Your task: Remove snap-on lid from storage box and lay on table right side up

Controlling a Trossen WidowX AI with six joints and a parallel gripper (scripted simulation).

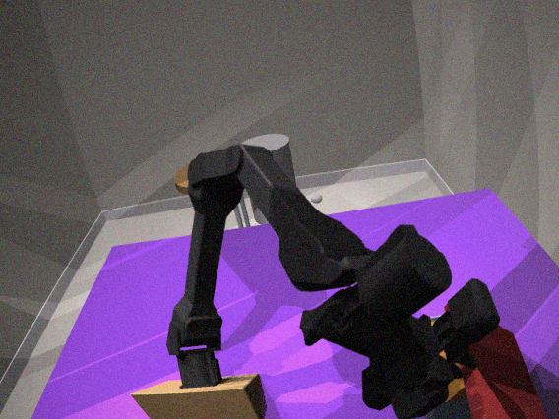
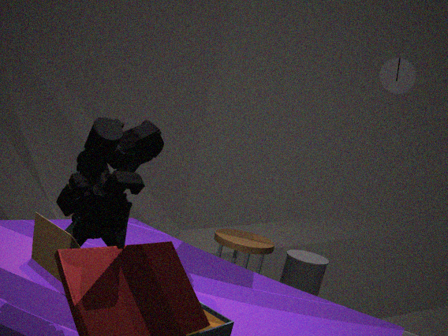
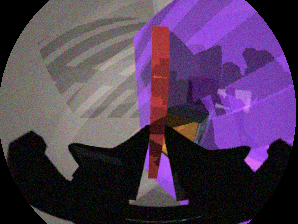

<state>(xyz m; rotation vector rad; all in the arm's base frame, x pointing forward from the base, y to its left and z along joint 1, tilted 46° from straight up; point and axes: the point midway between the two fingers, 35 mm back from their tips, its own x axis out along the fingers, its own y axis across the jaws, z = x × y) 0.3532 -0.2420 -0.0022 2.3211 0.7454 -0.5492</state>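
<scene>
Now: the red lid 6 cm ahead of my gripper tip, 1 cm to the right of it and 5 cm below it. The rest, counted from my gripper tip: storage box 7 cm ahead, 11 cm to the left, 18 cm below.
</scene>
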